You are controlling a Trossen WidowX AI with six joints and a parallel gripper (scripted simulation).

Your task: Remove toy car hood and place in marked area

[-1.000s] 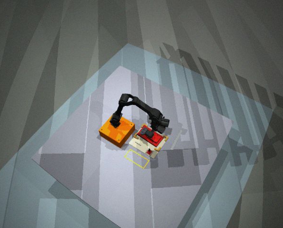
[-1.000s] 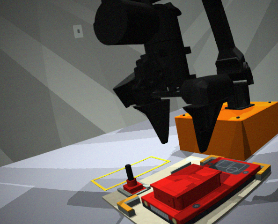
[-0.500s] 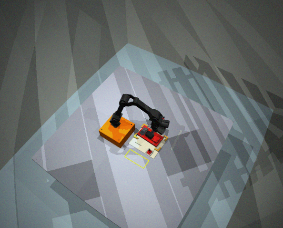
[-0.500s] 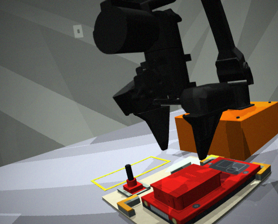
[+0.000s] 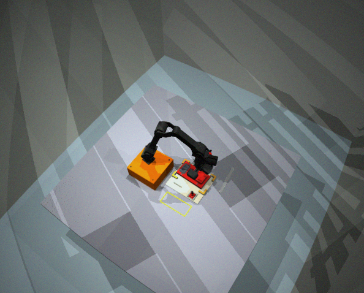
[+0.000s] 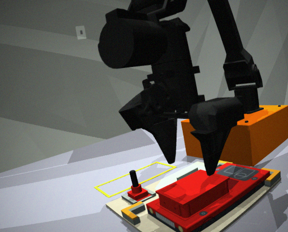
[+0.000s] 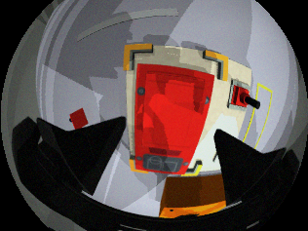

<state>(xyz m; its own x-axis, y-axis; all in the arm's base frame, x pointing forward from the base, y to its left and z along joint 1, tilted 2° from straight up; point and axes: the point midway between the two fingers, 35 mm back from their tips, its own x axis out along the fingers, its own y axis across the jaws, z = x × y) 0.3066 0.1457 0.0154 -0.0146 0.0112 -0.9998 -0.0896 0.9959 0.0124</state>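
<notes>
Now: gripper tip 4 cm above the hood. Round my gripper tip: grey engine block: 6 cm below; grey strip: 14 cm ahead, 12 cm to the left, 8 cm below.
</notes>
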